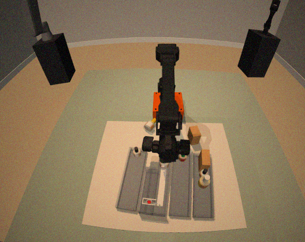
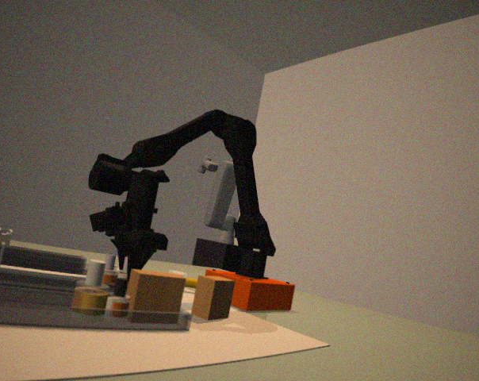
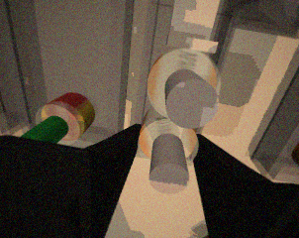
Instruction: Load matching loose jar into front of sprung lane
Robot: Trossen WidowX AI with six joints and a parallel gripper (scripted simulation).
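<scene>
Now: gripper tip 80 mm to the right of the green-capped jar and 10 mm short of it. Round my gripper tip: red mark: 210 mm ahead, 90 mm to the right, 40 mm above; then sprung lane: 130 mm ahead, 60 mm to the right, 10 mm below.
</scene>
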